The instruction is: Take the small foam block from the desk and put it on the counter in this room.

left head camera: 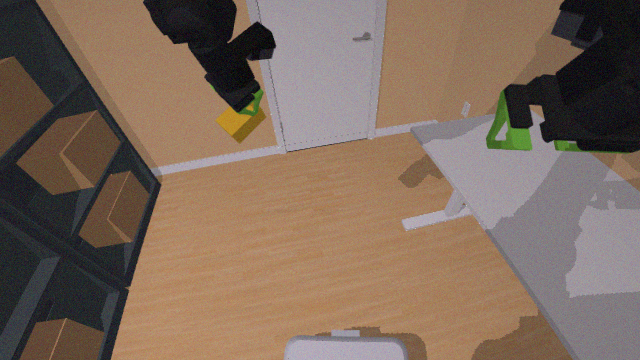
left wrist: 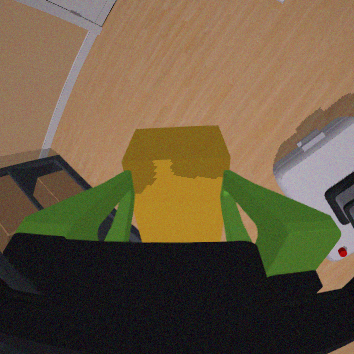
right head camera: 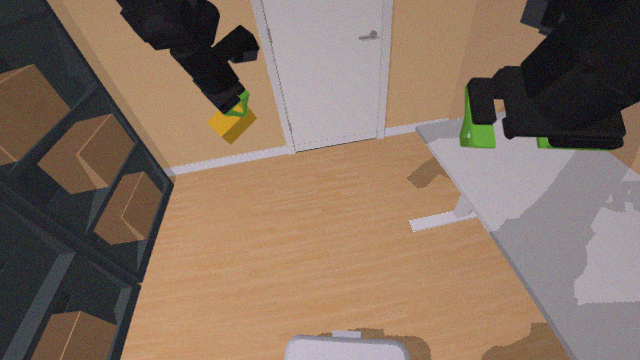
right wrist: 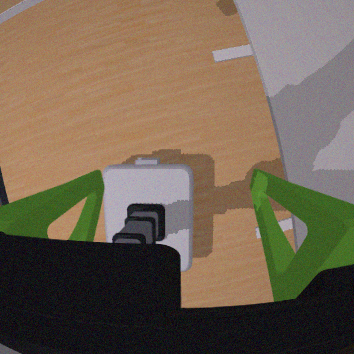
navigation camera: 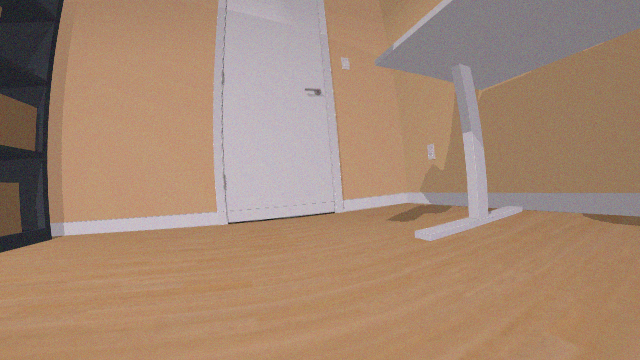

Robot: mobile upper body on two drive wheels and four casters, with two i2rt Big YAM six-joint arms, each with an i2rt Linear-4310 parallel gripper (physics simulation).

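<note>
The small foam block is yellow and is held in the air, in front of the wall left of the door. My left gripper is shut on it, with one green finger on each side. My right gripper is open with nothing between its fingers, and hangs over the far end of the desk in the head views. The white desk stands at the right. No counter shows in these views.
A dark shelf unit with brown boxes stands at the left. A closed white door is straight ahead. The desk's foot reaches onto the floor.
</note>
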